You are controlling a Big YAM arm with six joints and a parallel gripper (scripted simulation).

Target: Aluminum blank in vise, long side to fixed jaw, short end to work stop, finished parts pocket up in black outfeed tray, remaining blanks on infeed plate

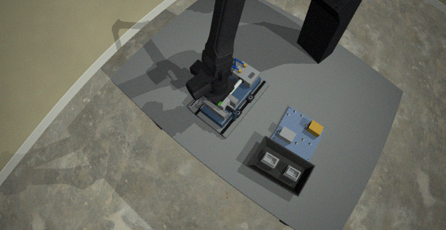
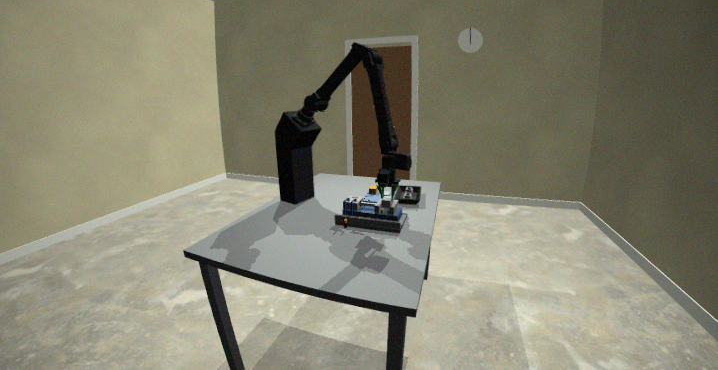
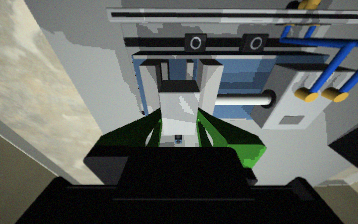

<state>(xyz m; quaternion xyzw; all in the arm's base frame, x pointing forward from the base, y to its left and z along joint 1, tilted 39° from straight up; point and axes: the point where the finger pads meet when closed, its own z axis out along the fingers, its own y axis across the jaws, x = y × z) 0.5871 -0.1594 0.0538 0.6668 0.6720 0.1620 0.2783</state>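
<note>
Now: the fixed jaw 40 mm below my hand and 30 mm ahead of it. From my hand the other things lie so: moving jaw (40 mm below, 40 mm behind); blue infeed plate (330 mm to the left, 110 mm below, 100 mm behind); white rod (90 mm behind, 40 mm below, 10 mm to the left).
</note>
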